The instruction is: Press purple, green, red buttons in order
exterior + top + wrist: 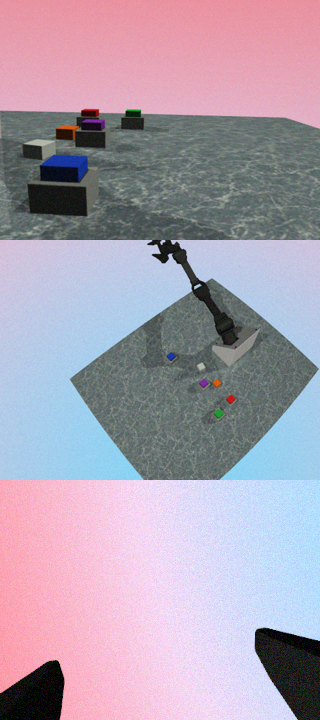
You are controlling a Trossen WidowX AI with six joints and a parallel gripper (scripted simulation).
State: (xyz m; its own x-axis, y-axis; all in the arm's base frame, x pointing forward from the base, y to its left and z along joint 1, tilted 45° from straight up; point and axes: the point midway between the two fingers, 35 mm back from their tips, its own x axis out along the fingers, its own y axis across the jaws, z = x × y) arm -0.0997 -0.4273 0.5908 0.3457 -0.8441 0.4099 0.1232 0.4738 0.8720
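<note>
Right now my gripper tip is 800 mm to the right of the purple button, 320 mm short of it and 180 mm above it. The rest, counted from my gripper tip: orange block 840 mm to the left, 270 mm ahead, 210 mm below; grey block 720 mm to the left, 260 mm ahead, 210 mm below; blue button 580 mm to the left, 340 mm ahead, 180 mm below.
</note>
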